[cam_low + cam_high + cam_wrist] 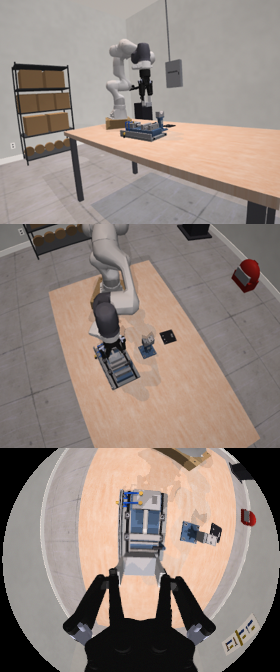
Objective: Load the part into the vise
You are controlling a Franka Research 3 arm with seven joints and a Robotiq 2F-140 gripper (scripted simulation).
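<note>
My hand is 3 cm above the part. Also, from my hand: vise 22 cm below, 7 cm behind, 1 cm to the left; black infeed plate 38 cm to the left, 26 cm below, 15 cm behind.
</note>
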